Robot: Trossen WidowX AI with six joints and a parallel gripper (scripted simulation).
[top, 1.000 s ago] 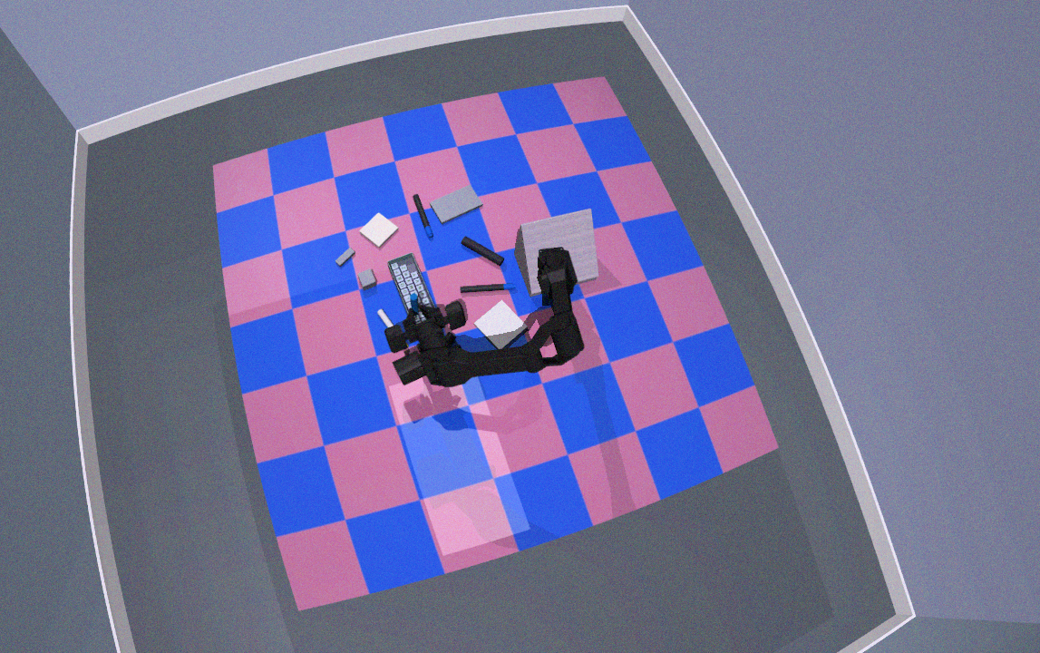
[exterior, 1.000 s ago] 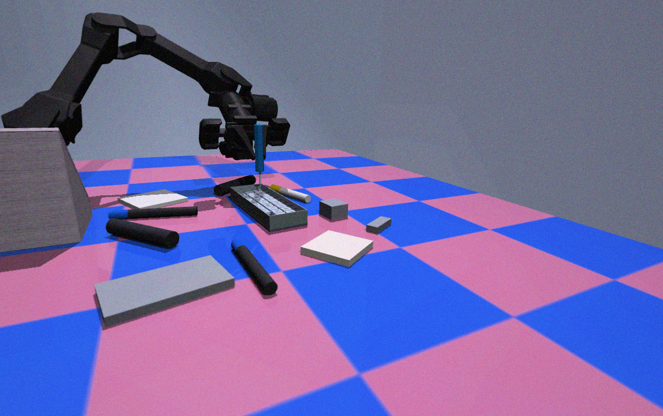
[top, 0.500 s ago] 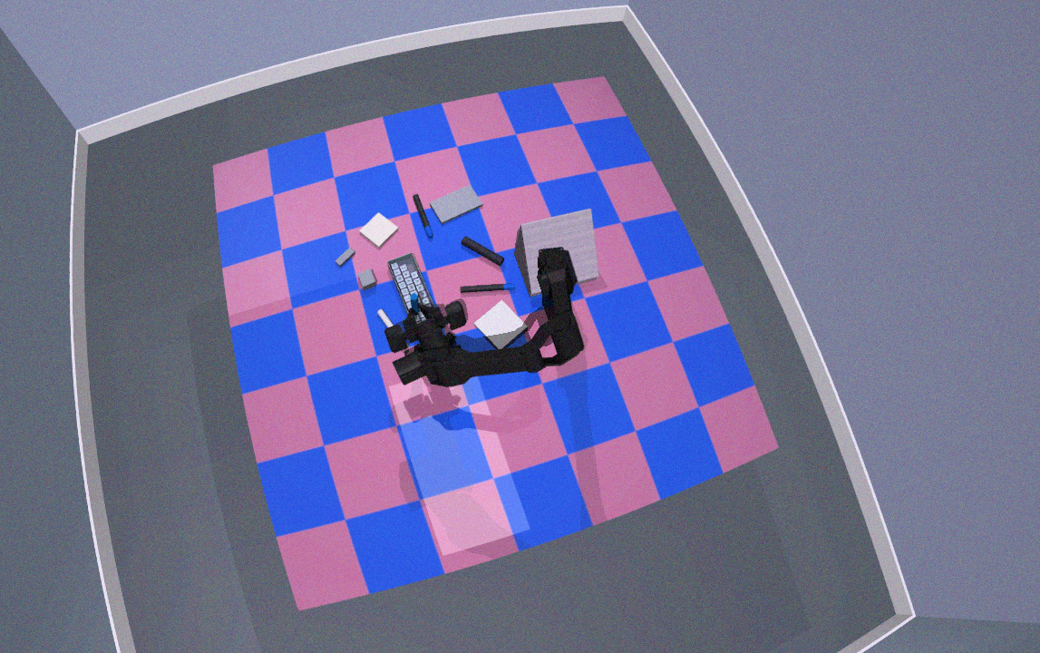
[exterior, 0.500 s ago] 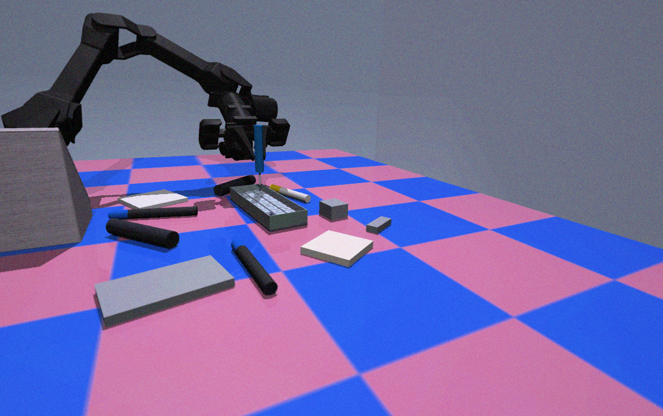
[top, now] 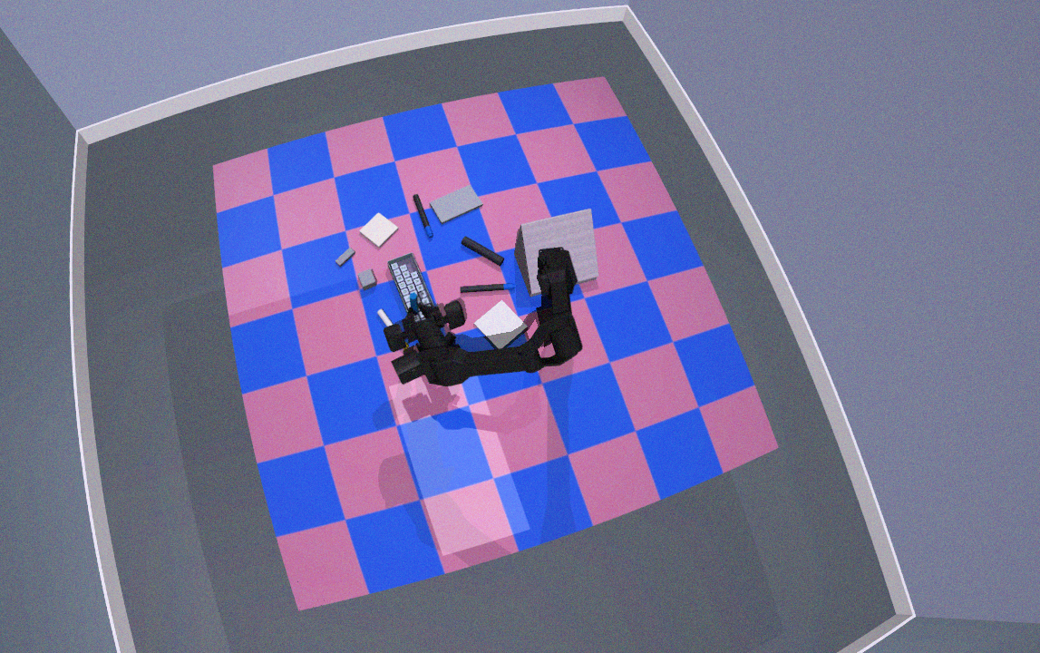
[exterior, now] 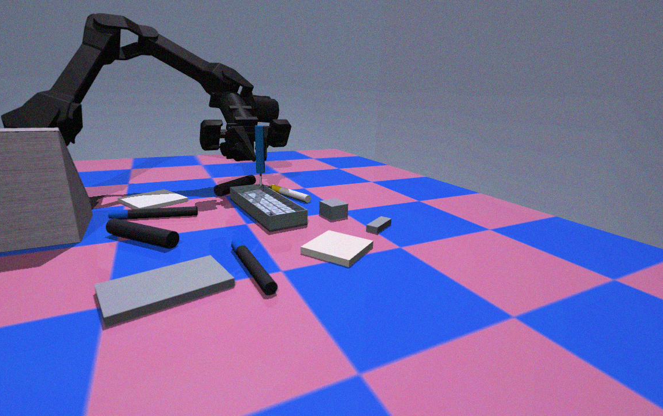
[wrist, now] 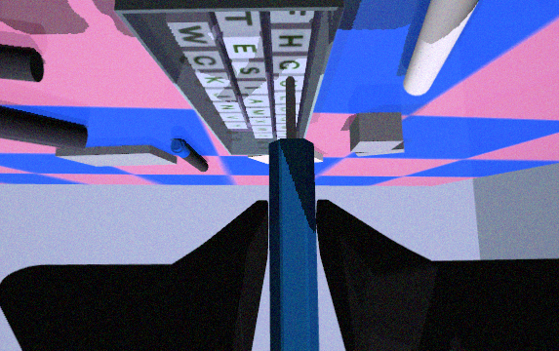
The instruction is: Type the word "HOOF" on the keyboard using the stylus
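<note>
My gripper tip is 1 cm above the blue stylus. From my gripper tip the other things lie so: white pad: 27 cm to the right, 8 cm below, 6 cm ahead; stylus tip: 5 cm below; white-and-yellow marker: 8 cm below, 6 cm ahead, 3 cm to the left.
</note>
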